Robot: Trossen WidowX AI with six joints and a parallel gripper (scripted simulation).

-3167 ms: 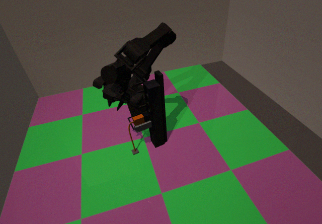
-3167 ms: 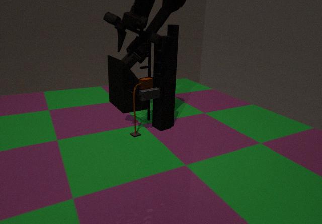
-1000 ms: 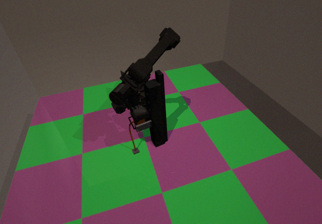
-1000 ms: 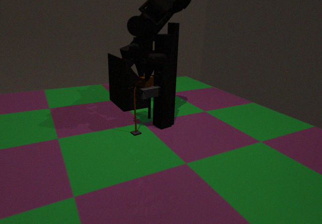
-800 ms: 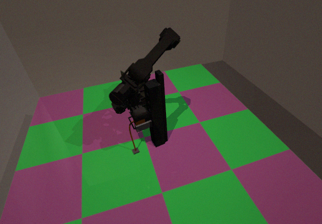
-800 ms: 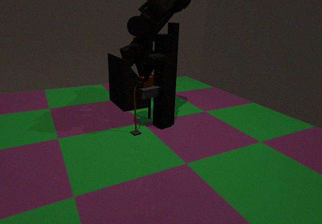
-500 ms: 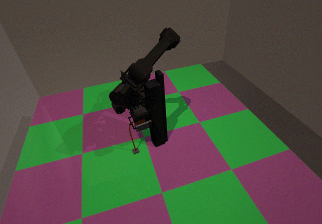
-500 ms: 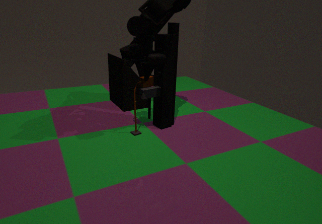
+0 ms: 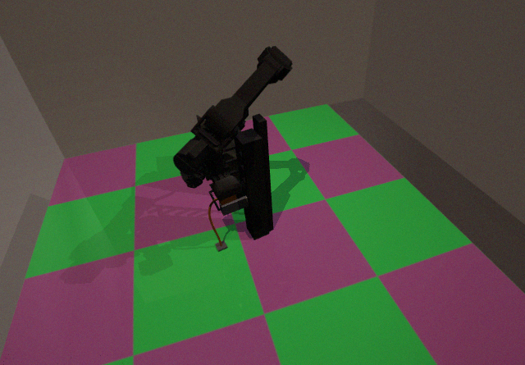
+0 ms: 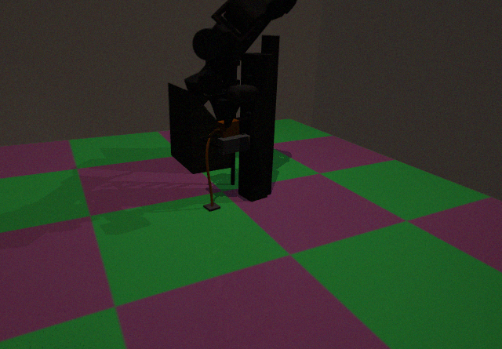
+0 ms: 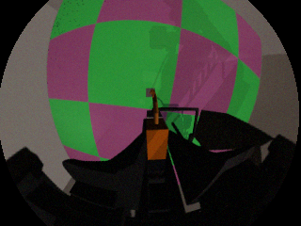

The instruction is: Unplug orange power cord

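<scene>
Right now the orange plug is 10 mm behind my gripper tip and 30 mm to the left of it.
</scene>
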